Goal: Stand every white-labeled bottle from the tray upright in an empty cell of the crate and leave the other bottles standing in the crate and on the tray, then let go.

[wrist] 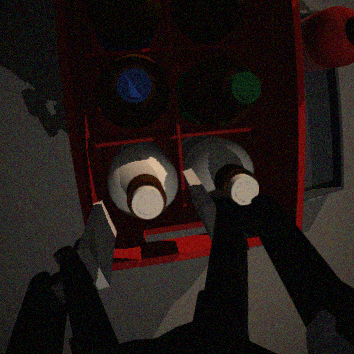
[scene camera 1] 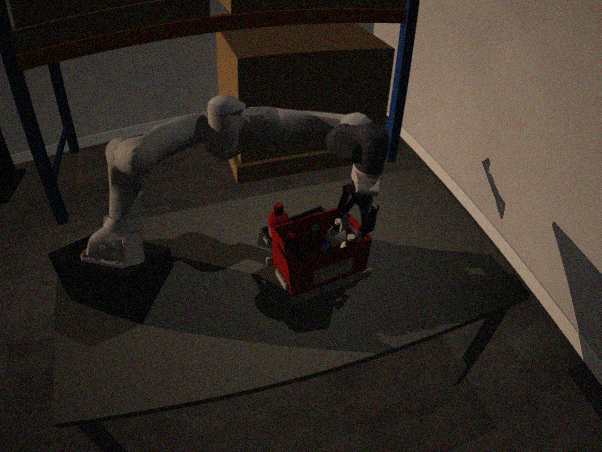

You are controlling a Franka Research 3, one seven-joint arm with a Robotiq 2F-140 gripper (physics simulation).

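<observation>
Two white-labeled bottles stand upright in adjacent end cells of the red crate (scene camera 1: 299,281) (wrist: 301,125). The left one in the wrist view (wrist: 142,169) (scene camera 1: 349,240) has a white cap and lies between the fingers' line of sight. The other (wrist: 215,154) (scene camera 1: 338,225) is beside it, beyond the divider. My gripper (scene camera 1: 356,212) (wrist: 147,202) is partly open around the left bottle's cap and holds nothing. A blue-capped bottle (wrist: 134,85) and a green-capped bottle (wrist: 246,87) (scene camera 1: 315,228) stand in neighbouring cells. The tray (wrist: 341,155) is partly hidden behind the crate.
A red bottle (scene camera 1: 277,220) (wrist: 325,40) stands at the tray side of the crate. The crate's tall walls surround the bottles. A large cardboard box (scene camera 1: 315,42) and a blue rack post (scene camera 1: 400,85) are behind the arm, and a wall (scene camera 1: 510,100) rises at the right.
</observation>
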